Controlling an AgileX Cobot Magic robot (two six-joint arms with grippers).
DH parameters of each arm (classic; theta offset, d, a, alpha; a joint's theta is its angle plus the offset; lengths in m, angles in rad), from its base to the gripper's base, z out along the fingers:
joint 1: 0 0.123 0 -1.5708
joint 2: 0.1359 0 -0.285 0
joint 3: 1.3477 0 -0.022 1.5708
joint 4: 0 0.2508 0 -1.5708
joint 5: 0 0 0.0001 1.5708
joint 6: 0 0.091 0 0
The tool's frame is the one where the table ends.
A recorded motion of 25 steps. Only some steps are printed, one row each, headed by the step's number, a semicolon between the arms.
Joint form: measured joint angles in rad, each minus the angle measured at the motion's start. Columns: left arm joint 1, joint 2, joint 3, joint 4, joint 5, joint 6; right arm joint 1, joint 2, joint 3, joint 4, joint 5, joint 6.
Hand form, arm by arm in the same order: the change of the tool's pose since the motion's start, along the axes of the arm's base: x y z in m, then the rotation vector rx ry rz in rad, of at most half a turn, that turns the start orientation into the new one. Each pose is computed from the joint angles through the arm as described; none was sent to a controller.
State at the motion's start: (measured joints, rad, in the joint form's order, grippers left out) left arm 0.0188 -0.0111 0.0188 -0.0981 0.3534 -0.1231; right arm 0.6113 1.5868 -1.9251 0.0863 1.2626 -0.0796
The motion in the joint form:
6: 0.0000 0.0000 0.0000 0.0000 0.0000 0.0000; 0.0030 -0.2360 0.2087 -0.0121 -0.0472 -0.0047
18: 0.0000 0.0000 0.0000 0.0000 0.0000 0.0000; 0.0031 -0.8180 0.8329 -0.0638 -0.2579 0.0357
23: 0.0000 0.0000 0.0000 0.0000 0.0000 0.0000; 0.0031 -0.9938 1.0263 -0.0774 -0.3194 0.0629
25: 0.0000 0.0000 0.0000 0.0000 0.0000 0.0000; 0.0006 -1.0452 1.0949 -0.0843 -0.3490 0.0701
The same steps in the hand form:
6: 0.0000 0.0000 0.0000 0.0000 0.0000 0.0000; -0.0535 -0.0380 0.0129 0.0326 -0.0684 -0.0022
18: 0.0000 0.0000 0.0000 0.0000 0.0000 0.0000; -0.1630 -0.1208 -0.0446 0.1179 -0.2116 -0.0589
23: 0.0000 0.0000 0.0000 0.0000 0.0000 0.0000; -0.1887 -0.1402 -0.0794 0.1503 -0.2412 -0.0816
25: 0.0000 0.0000 0.0000 0.0000 0.0000 0.0000; -0.1939 -0.1448 -0.0935 0.1566 -0.2518 -0.0907

